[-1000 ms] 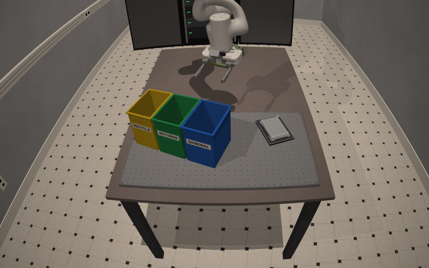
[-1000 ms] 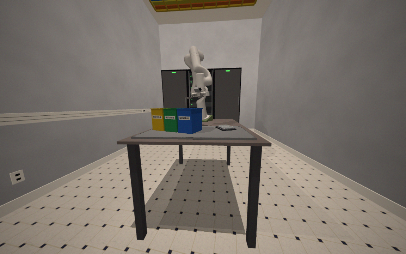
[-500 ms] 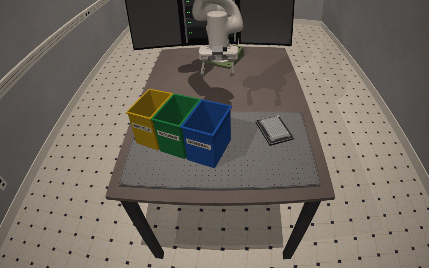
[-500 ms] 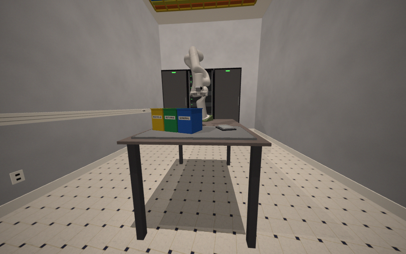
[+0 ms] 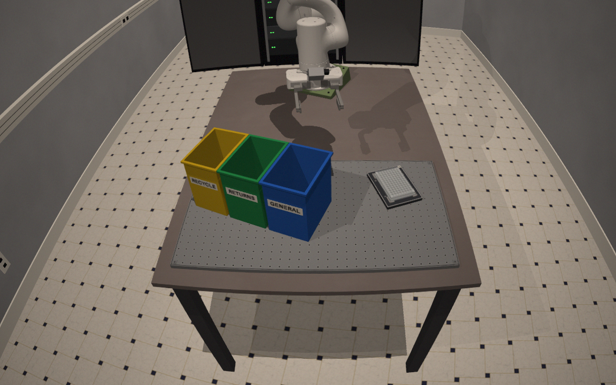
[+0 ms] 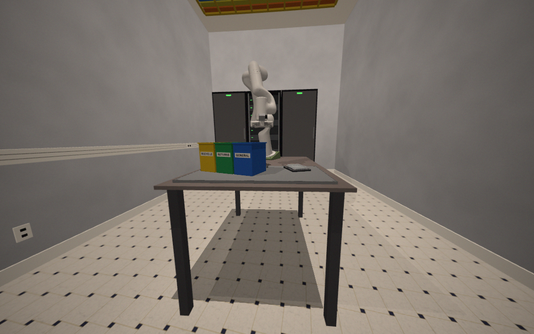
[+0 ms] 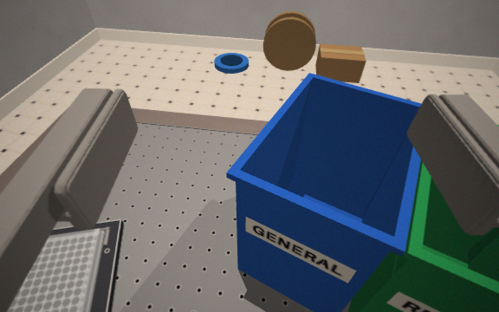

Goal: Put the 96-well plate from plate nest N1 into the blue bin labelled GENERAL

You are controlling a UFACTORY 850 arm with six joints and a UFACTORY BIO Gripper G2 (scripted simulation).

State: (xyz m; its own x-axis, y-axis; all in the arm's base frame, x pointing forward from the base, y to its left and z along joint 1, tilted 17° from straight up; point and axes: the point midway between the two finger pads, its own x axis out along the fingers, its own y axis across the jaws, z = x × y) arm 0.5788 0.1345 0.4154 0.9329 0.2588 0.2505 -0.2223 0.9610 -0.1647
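Now: hand 23 cm to the right of the clear 96-well plate and 27 cm above it. Round my hand: blue bin labelled GENERAL: 14 cm ahead, 4 cm to the right, 19 cm below; green returns bin: 11 cm ahead, 17 cm to the right, 19 cm below; black plate nest N1: 23 cm to the left, 28 cm below.
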